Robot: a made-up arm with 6 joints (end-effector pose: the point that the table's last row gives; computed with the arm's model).
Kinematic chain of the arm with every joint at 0, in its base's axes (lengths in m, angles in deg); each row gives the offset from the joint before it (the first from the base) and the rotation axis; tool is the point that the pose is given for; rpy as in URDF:
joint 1: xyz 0 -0.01 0.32 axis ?
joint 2: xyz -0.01 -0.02 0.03 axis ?
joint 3: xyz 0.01 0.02 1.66 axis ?
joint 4: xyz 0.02 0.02 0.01 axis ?
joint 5: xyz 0.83 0 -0.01 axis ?
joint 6: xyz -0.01 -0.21 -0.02 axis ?
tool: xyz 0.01 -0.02 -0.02 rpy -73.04 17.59 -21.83
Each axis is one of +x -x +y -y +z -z.
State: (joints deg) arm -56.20 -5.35 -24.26 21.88 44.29 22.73
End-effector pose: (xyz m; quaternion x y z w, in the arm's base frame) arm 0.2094 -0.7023 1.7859 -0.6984 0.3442 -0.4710 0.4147
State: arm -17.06 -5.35 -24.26 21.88 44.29 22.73
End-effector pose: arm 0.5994 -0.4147 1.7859 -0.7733 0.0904 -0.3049 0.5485
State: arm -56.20 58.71 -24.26 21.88 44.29 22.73
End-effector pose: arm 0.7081 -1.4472 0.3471 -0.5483 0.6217 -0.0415 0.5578
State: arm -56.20 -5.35 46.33 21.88 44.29 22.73
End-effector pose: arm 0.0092 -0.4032 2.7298 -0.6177 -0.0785 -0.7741 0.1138
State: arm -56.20 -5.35 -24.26 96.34 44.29 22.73
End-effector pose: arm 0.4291 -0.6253 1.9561 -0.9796 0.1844 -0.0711 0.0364
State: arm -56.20 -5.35 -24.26 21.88 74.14 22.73
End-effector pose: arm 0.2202 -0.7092 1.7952 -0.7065 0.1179 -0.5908 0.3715
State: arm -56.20 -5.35 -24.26 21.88 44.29 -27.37
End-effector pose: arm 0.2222 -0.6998 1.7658 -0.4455 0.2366 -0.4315 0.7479
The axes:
joint 1: +z
joint 2: +y
joint 3: -y
joint 4: -x
joint 5: -y
joint 6: -x

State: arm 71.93 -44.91 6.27 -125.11 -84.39 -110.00
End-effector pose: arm -0.3031 -0.4982 2.0866 -0.0129 -0.5334 -0.7567 0.3779
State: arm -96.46 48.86 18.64 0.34 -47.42 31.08
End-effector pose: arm -0.4363 -1.9288 1.0022 -0.0296 0.8584 -0.0126 0.5120
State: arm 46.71 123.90 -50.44 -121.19 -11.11 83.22
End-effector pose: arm 0.2322 0.4566 -0.4866 0.3135 -0.8965 -0.2156 0.2268
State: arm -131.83 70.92 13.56 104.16 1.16 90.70
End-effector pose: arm -1.4299 -1.7076 0.2943 0.6659 -0.5118 -0.5368 0.0803
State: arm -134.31 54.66 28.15 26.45 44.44 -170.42
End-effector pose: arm -1.6109 -1.4412 0.9949 0.3319 -0.4668 -0.5058 0.6451
